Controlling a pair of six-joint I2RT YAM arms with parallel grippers.
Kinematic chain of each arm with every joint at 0, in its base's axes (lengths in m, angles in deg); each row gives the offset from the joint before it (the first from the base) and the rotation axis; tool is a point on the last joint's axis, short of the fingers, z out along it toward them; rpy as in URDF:
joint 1: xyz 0 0 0.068 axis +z
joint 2: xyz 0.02 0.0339 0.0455 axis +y
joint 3: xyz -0.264 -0.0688 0 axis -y
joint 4: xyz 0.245 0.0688 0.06 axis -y
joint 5: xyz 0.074 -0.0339 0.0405 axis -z
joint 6: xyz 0.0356 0 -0.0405 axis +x
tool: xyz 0 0 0 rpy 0 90 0
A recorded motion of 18 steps. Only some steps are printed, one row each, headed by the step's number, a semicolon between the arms.
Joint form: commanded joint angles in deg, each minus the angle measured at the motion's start. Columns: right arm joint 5, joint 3, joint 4, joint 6, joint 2, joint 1; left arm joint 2, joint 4, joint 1, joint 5, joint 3, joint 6.
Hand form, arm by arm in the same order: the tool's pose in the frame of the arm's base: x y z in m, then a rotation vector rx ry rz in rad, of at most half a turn. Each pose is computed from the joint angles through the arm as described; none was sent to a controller.
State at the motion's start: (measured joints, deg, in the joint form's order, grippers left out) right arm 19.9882 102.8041 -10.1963 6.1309 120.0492 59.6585; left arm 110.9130 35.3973 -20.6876 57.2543 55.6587 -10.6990
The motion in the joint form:
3: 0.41 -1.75 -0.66 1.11 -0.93 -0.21; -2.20 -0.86 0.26 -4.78 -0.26 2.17
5: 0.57 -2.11 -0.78 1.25 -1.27 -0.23; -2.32 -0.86 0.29 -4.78 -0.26 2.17
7: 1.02 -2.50 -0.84 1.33 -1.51 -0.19; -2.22 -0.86 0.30 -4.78 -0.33 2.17
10: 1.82 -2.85 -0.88 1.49 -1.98 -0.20; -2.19 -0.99 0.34 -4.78 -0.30 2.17
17: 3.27 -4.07 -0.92 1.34 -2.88 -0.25; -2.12 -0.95 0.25 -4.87 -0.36 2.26
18: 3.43 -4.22 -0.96 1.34 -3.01 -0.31; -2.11 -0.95 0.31 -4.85 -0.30 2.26
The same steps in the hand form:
3: 0.2618 0.4191 0.2733 -0.7061 1.9353 0.3564; 0.3554 -0.1625 0.1721 0.8328 1.7544 -1.2018
5: 0.2612 0.4176 0.2737 -0.7028 1.9380 0.3536; 0.3554 -0.1623 0.1729 0.8328 1.7524 -1.2009
7: 0.2605 0.4166 0.2733 -0.6988 1.9405 0.3453; 0.3553 -0.1622 0.1719 0.8319 1.7555 -1.2016
10: 0.2600 0.4146 0.2751 -0.6857 1.9397 0.3345; 0.3555 -0.1619 0.1716 0.8307 1.7579 -1.2019
17: 0.2588 0.4101 0.2752 -0.6734 1.9413 0.3046; 0.3551 -0.1624 0.1709 0.8320 1.7587 -1.2009
18: 0.2590 0.4093 0.2753 -0.6711 1.9421 0.3007; 0.3555 -0.1621 0.1712 0.8314 1.7579 -1.2002

